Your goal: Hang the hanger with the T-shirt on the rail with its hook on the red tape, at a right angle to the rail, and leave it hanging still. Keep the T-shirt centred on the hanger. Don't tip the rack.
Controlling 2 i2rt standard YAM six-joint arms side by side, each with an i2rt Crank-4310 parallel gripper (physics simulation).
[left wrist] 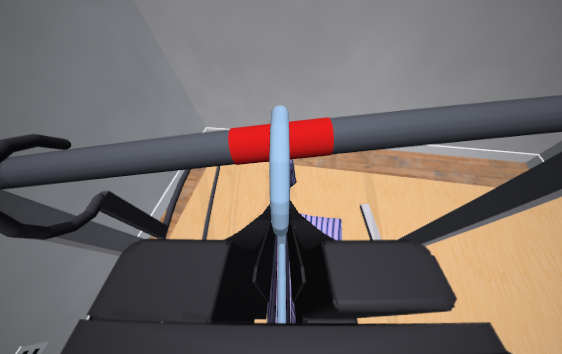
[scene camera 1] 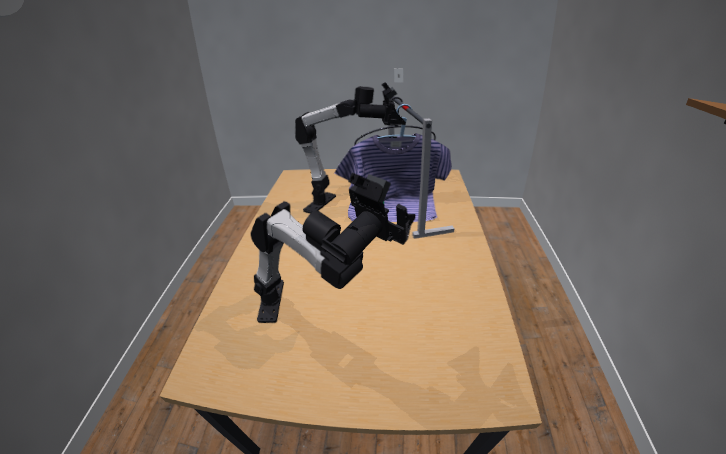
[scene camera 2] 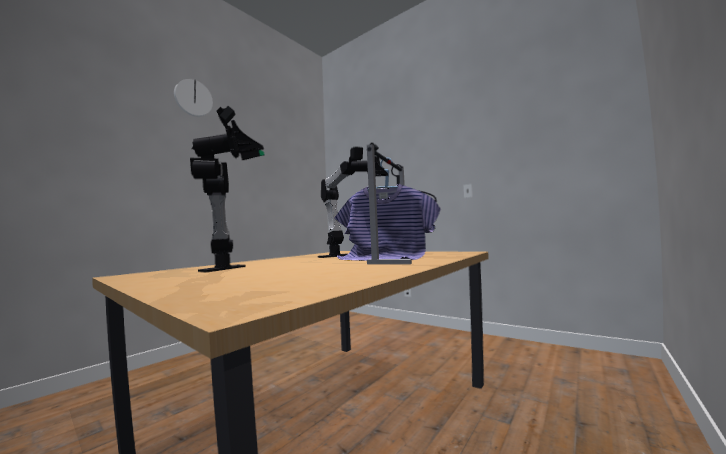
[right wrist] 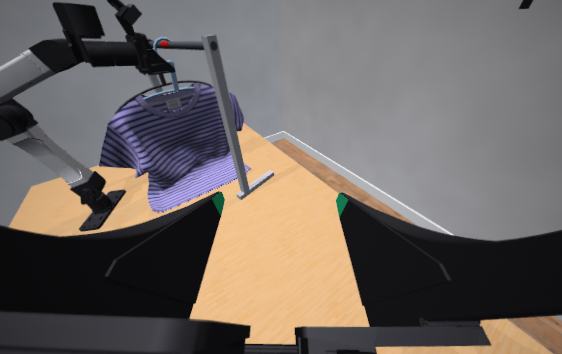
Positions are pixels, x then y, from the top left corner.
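My right gripper is out of frame in the left wrist view. I do see my right gripper in scene camera 1 point(399, 208), and it shows in scene camera 2 and in the right wrist view too. On my right gripper, point(scene camera 2: 248, 148) and point(right wrist: 355, 257) are the same spot.
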